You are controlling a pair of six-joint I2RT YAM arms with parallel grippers.
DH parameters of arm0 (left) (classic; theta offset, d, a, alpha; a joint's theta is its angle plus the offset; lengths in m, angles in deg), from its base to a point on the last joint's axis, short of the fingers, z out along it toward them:
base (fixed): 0 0 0 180
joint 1: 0 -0.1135 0.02 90
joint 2: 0 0 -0.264 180
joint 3: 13.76 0 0.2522 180
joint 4: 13.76 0 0.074 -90
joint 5: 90 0 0 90
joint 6: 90 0.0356 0 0
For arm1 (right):
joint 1: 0 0.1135 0.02 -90
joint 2: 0 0 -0.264 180
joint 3: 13.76 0 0.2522 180
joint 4: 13.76 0 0.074 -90
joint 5: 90 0 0 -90
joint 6: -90 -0.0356 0 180
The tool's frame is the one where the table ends.
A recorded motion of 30 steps. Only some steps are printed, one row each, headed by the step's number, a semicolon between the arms.
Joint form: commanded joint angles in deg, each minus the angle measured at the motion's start. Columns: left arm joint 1, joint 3, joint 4, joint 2, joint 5, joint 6; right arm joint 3, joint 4, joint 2, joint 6, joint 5, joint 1.
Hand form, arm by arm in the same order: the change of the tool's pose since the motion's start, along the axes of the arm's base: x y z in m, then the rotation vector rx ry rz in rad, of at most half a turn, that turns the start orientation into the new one. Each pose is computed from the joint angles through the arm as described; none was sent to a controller.
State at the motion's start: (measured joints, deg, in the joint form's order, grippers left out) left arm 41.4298 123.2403 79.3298 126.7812 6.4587 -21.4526; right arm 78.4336 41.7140 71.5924 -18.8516 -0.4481 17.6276
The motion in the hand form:
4: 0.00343 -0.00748 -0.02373 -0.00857 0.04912 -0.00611; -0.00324 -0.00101 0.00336 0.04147 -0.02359 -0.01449
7: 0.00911 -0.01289 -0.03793 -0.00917 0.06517 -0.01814; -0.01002 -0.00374 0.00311 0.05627 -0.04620 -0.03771
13: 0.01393 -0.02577 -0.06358 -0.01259 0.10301 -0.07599; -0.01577 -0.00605 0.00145 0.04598 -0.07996 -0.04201
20: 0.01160 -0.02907 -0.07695 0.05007 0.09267 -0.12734; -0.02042 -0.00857 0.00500 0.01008 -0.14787 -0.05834
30: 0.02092 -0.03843 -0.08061 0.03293 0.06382 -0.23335; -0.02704 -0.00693 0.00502 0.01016 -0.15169 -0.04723
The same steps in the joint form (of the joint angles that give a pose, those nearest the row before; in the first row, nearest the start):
4: 0.25 -1.57 -2.13 2.32 2.23 -0.15; -0.68 -1.59 -1.12 -1.98 -0.39 -0.05
7: 0.23 -0.68 -2.94 4.78 2.94 0.52; -2.53 -2.93 -3.10 -3.06 0.53 -0.05
13: 0.88 1.37 -3.57 9.34 4.76 3.11; -4.69 -4.82 -5.02 -2.22 1.41 -0.03
20: 1.59 0.99 -3.21 10.79 1.82 5.64; -6.04 -7.52 -6.76 -0.03 4.01 0.12
30: 1.64 6.99 -2.10 14.60 1.96 11.71; -6.74 -7.19 -8.00 -0.06 4.32 1.04

